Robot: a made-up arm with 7 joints.
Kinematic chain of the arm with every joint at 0, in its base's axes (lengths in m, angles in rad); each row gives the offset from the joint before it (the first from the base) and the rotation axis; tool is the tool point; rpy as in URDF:
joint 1: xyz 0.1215 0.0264 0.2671 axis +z
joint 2: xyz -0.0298 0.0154 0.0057 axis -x
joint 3: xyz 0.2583 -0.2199 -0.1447 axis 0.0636 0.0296 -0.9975
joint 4: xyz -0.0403 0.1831 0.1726 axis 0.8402 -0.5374 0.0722
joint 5: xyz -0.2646 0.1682 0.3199 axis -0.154 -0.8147 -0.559
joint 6: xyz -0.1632 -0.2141 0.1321 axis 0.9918 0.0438 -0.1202
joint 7: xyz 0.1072 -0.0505 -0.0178 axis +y
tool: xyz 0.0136 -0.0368 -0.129 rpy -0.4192 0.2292 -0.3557
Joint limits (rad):
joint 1: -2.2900..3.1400
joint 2: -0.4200..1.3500
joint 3: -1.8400..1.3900
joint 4: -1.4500..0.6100
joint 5: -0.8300..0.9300
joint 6: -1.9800..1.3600
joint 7: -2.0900..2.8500
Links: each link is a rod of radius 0.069 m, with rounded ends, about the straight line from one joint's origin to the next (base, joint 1, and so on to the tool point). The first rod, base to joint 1, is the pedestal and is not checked.
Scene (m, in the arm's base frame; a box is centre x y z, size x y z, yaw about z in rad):
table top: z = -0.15
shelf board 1: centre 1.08 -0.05 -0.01 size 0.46 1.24 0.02 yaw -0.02
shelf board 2: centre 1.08 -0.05 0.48 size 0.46 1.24 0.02 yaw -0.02
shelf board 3: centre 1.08 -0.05 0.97 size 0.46 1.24 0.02 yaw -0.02
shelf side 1: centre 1.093 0.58 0.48 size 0.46 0.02 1 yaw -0.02
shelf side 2: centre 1.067 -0.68 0.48 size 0.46 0.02 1 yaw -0.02
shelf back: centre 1.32 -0.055 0.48 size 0.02 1.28 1 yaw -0.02
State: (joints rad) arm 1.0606 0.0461 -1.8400 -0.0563 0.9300 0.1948 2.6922
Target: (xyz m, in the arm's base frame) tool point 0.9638 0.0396 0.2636
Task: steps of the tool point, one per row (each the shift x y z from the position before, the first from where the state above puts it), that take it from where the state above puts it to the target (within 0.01 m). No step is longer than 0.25 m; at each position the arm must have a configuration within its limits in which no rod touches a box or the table.
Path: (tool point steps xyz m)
1: -0.1261 -0.1689 -0.0441
2: -0.1578 -0.1012 -0.0330
3: -0.1574 -0.0311 -0.0132
4: -0.1272 0.0292 0.0081
5: -0.0750 0.0710 0.0224
6: 0.1384 0.0140 -0.0763
7: 0.1202 0.0636 -0.0803
8: 0.0860 0.0995 -0.0781
9: 0.0442 0.1176 -0.0708
10: 0.0031 0.1183 -0.0590
11: -0.0306 0.1058 -0.0447
12: 0.1083 0.0214 -0.0327
13: 0.1050 0.0005 -0.0003
14: 0.0941 -0.0281 0.0330

